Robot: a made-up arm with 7 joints. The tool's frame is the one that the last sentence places.
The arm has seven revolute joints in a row. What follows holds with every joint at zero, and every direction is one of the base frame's. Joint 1 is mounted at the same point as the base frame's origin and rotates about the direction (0, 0.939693, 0.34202), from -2.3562 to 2.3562 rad. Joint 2 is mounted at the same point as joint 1 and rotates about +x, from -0.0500 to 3.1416 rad. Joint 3 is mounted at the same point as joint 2 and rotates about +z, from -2.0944 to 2.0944 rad. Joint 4 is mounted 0.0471 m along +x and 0.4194 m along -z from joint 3 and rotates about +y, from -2.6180 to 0.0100 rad. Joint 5 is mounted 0.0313 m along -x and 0.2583 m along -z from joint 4 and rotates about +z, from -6.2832 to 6.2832 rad. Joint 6 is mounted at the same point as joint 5 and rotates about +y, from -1.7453 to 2.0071 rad. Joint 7 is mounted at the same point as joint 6 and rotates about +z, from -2.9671 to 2.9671 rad. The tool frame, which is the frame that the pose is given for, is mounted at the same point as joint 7; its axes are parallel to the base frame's.
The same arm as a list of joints. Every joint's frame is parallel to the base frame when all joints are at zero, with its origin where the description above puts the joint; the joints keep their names.
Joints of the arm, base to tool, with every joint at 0 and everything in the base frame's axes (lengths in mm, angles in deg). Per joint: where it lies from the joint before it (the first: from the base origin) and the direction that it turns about. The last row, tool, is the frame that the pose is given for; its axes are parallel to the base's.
joint 1: axis 0 0.9397 0.342 xyz 0 0 0
joint 2: axis 1 0 0 xyz 0 0 0
joint 3: axis 0 0 1 xyz 0 0 0
joint 4: axis 0 1 0 xyz 47.1 0 -419.4
joint 5: axis 0 0 1 xyz -31.3 0 -258.3
joint 6: axis 0 1 0 xyz 0 0 0
joint 7: axis 0 0 1 xyz 0 0 0
tool: xyz 0 0 0
Joint limits (deg, base to tool): -135..135 -2.86..180 -120..120 -150..0.57 -360..360 -100..115 -170..170

